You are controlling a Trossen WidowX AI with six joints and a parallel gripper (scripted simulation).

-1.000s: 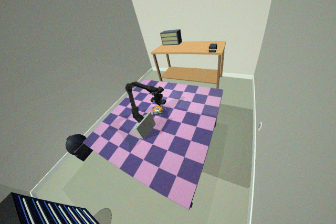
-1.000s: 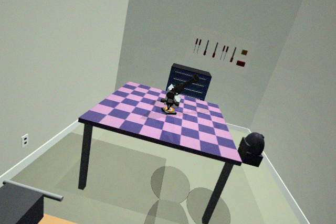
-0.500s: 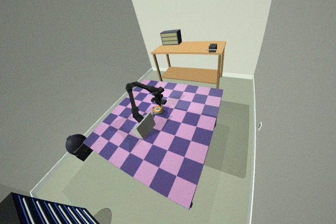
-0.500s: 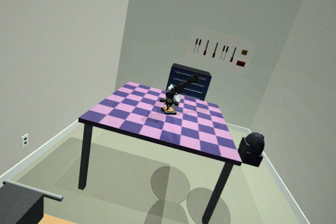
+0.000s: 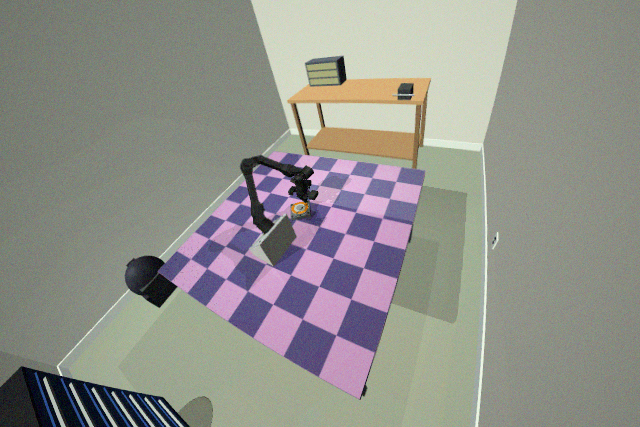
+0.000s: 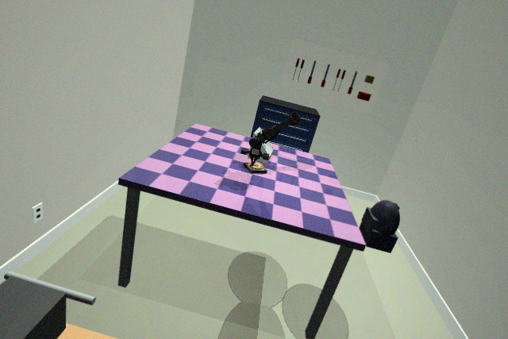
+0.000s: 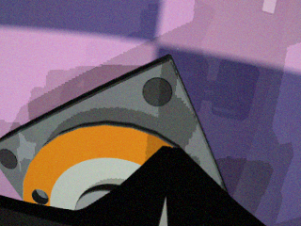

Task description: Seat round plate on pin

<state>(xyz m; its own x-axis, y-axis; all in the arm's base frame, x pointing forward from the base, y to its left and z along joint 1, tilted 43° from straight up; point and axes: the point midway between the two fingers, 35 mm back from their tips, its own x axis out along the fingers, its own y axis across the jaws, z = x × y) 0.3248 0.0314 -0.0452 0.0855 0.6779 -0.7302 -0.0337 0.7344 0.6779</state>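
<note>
Right now my gripper tip is 5 cm past the base, 2 cm to the right of it and 2 cm above it.
</note>
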